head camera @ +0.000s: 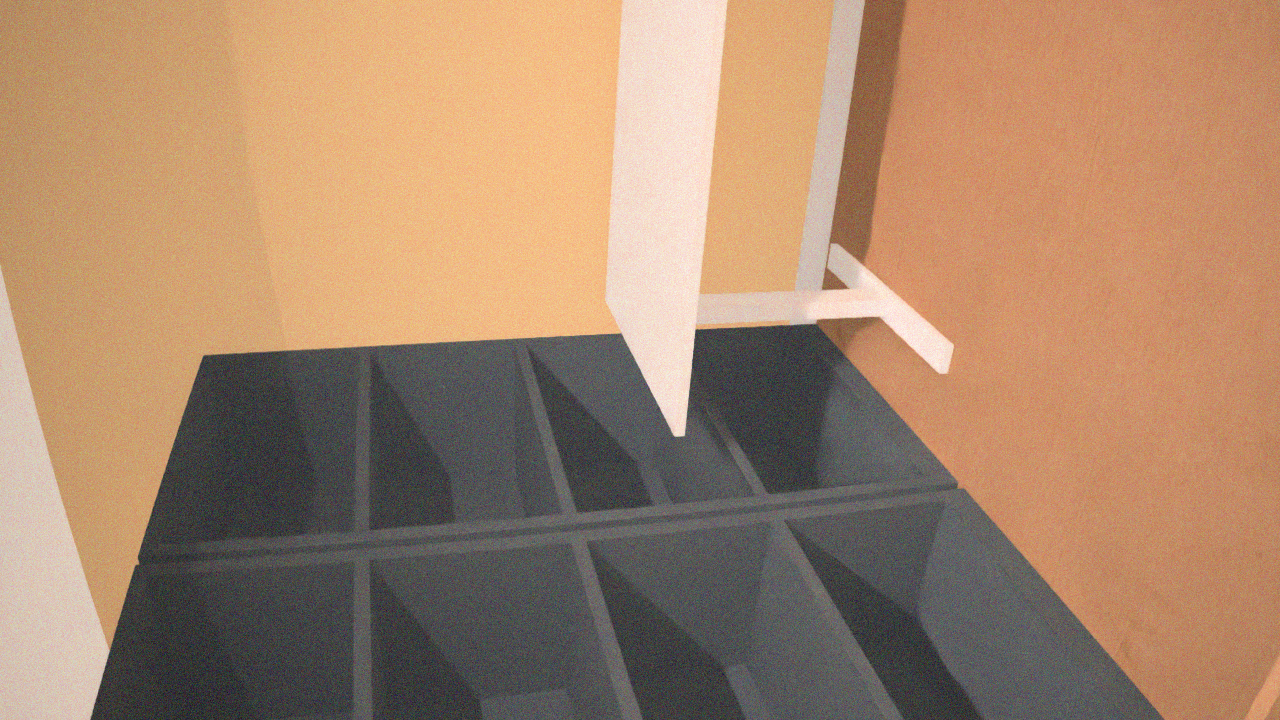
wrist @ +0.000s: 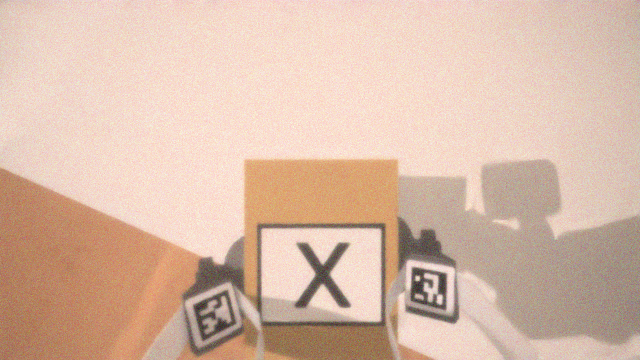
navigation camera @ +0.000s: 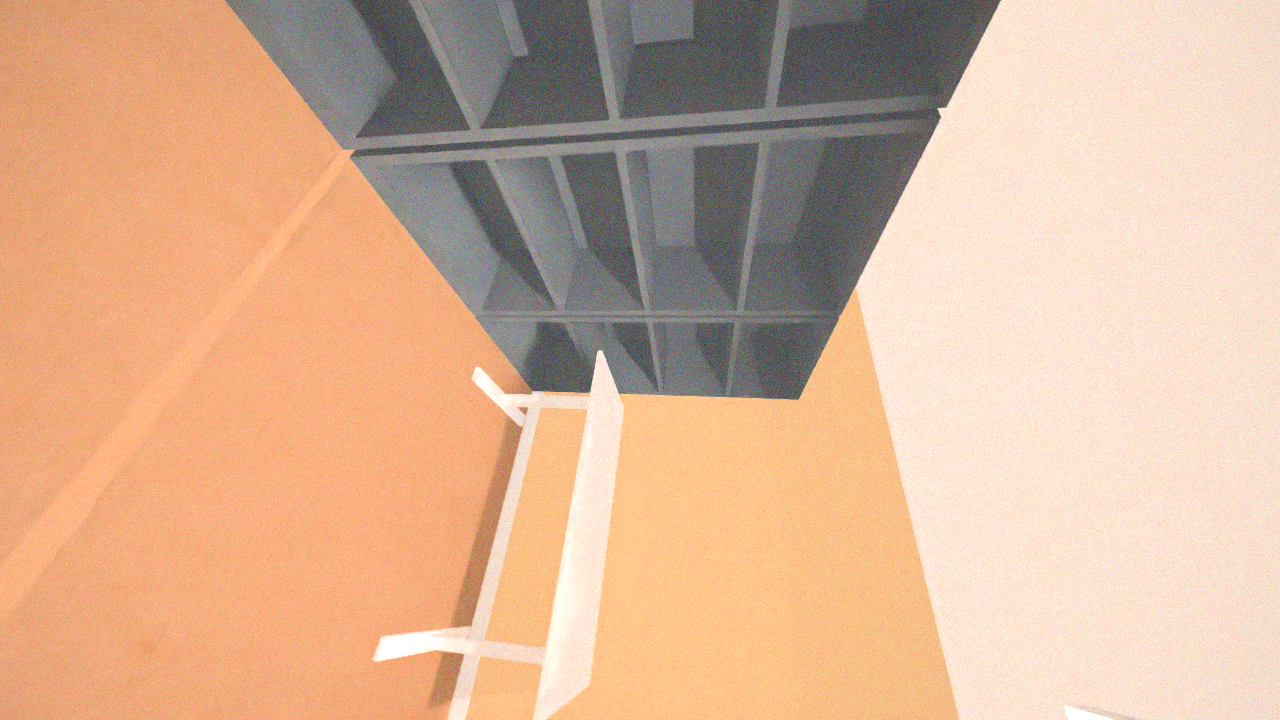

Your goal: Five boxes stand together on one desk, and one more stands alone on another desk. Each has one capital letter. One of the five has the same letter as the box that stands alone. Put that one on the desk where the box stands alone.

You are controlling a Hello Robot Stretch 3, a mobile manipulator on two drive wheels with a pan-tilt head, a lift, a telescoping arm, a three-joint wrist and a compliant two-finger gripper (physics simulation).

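Places are measured from the robot's base along level axes (x ahead, y left, z up), in centimetres.
Where they show: gripper, fingertip midpoint: [wrist: 318, 251].
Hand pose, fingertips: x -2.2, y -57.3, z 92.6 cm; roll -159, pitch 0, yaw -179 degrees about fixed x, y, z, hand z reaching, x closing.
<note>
After its pixels a point has its place.
An orange-yellow box [wrist: 320, 192] {x -2.5, y -59.4, z 98.2 cm} with a black X on a white label is in the lower middle of the wrist view. My gripper [wrist: 318, 251] {x -2.2, y -57.4, z 92.6 cm} is shut on it, one finger at each side. Behind and under the box is a white desk top [wrist: 250, 90] {x 4.6, y -79.2, z 72.0 cm}. Shadows of the box and gripper fall on it at the right. Whether the box touches the desk top I cannot tell. A white desk [head camera: 664, 205] {x 209.0, y -41.2, z 72.0 cm} [navigation camera: 581, 546] {x 182.7, y -79.7, z 72.1 cm} shows edge-on in the head and navigation views, with no box visible on it. The group of boxes and the lone box do not show.
A dark grey shelf unit [head camera: 361, 447] [navigation camera: 644, 116] with open compartments stands by the desk in the head and navigation views. An orange floor [head camera: 1074, 268] {x 160.0, y -18.5, z 0.1 cm} [navigation camera: 223, 402] {x 92.7, y -7.5, z 0.0 cm} [wrist: 75, 260] {x 78.3, y -65.3, z 0.0 cm} and yellow wall [head camera: 429, 179] {x 264.1, y -61.1, z 122.8 cm} [navigation camera: 760, 537] {x 244.7, y -94.3, z 160.6 cm} show. A pale surface [navigation camera: 1074, 358] {x 153.9, y 9.5, z 243.7 cm} fills the navigation view's right side.
</note>
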